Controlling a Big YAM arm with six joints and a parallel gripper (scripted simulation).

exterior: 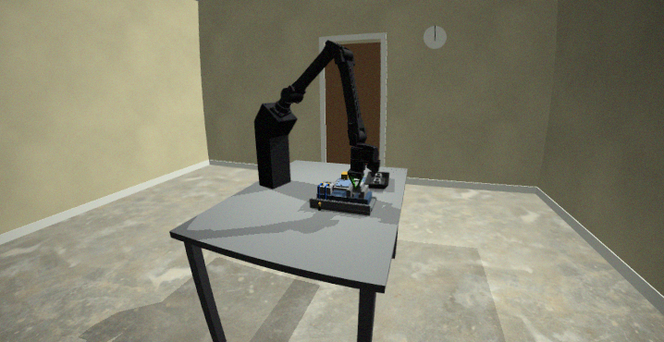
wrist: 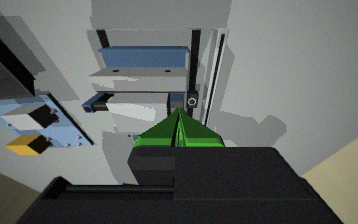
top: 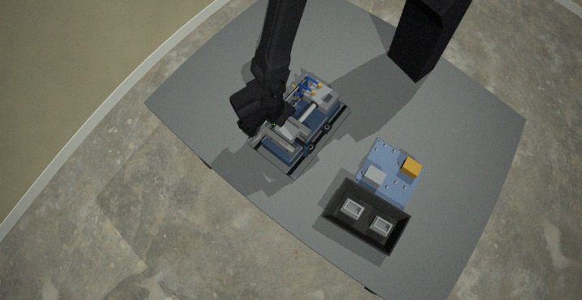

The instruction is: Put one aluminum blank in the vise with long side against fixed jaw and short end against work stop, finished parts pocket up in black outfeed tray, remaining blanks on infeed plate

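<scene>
Now: the moving jaw 50 mm to the left of my hand, 30 mm below it and 30 mm behind it. From my hand the other things lie so: blue infeed plate 370 mm to the left, 110 mm below, 100 mm behind; fixed jaw 40 mm to the left, 30 mm below, 30 mm ahead; white rod 80 mm behind, 50 mm to the left, 30 mm below.
</scene>
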